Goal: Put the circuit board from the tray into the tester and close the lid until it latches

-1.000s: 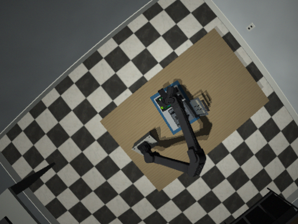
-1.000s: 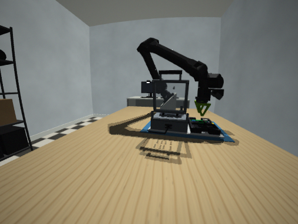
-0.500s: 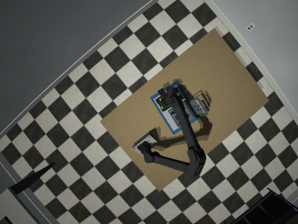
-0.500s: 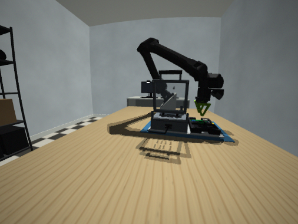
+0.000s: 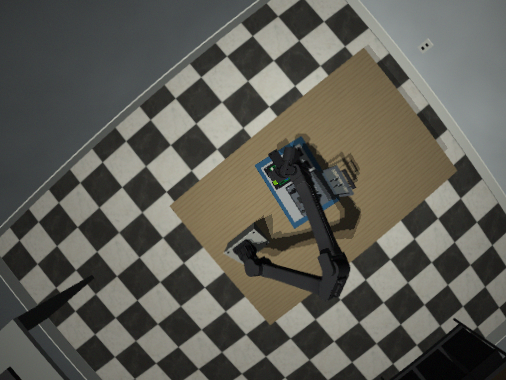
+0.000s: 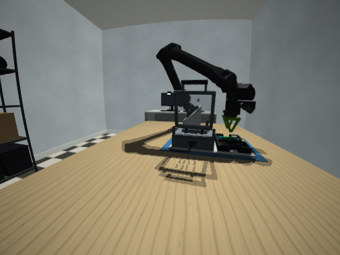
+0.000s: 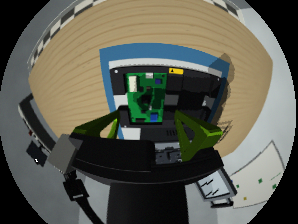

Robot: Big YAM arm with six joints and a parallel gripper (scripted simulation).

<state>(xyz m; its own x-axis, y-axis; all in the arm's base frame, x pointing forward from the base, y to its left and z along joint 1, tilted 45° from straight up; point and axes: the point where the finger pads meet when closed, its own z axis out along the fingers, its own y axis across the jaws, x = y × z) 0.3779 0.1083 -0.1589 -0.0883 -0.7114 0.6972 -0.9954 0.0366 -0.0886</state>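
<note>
Right now my hand is 50 mm above the green circuit board. From my hand the other things lie so: tester plate: 170 mm to the right, 50 mm ahead; clear lid: 190 mm to the right, 170 mm ahead, 110 mm above.
</note>
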